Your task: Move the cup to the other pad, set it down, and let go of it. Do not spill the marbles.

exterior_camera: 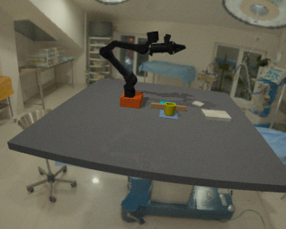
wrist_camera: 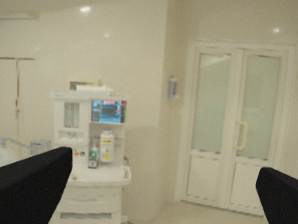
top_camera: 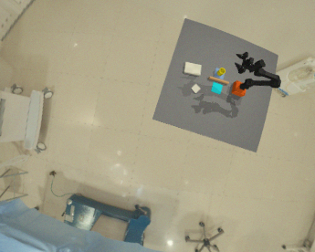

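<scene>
The yellow cup is 5 cm behind my gripper tip, 7 cm to the right of it and 39 cm below it. From my gripper tip the other things lie so: green marble: 4 cm behind, 8 cm to the right, 41 cm below; light blue pad: 5 cm behind, 6 cm to the right, 43 cm below; wooden bar: 6 cm behind, 3 cm to the left, 42 cm below.
</scene>
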